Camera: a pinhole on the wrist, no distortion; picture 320 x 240 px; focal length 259.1 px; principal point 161.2 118.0 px. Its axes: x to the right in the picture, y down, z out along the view. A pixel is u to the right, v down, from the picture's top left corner.
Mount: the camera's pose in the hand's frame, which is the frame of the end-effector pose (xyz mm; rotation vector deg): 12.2 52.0 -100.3 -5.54 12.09 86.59
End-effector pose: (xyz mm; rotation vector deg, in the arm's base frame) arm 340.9 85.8 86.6 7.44 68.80 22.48
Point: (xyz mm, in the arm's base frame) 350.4 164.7 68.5
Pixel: 145 57
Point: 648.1 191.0 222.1
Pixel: 119 136
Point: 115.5 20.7 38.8
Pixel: behind the camera
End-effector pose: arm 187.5 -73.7 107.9 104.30 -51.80 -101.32
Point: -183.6 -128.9 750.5
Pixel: outside the picture
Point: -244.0 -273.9 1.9
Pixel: 152 30
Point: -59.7 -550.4 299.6
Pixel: outside the picture
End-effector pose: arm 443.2 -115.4 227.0 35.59 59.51 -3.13
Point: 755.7 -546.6 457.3
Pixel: 13 195
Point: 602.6 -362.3 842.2
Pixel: outside the picture
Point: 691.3 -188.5 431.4
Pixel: 147 181
